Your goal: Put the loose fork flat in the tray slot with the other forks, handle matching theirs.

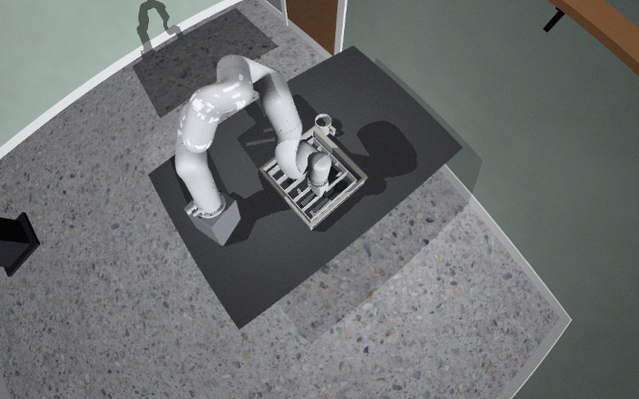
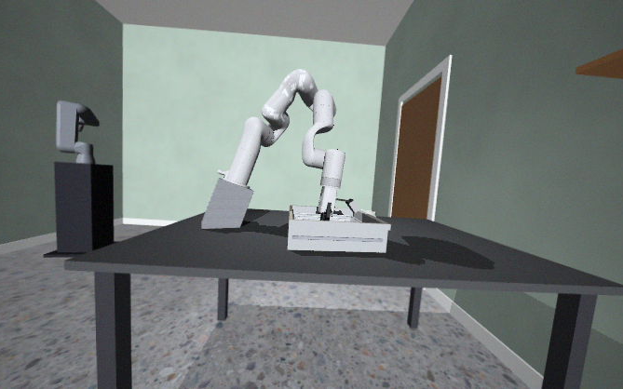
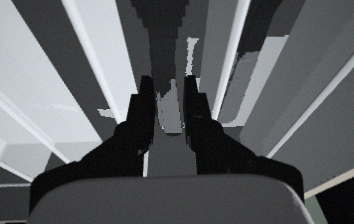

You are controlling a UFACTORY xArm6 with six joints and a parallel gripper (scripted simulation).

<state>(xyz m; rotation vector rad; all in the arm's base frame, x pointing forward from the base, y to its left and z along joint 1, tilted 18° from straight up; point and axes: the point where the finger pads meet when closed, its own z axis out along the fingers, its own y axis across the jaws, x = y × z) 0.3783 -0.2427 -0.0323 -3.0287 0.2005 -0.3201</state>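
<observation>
The tray lies 40 mm ahead of my hand and 60 mm to the left of it. Also, from my hand: white mug 280 mm ahead, 200 mm to the left, 20 mm below.
</observation>
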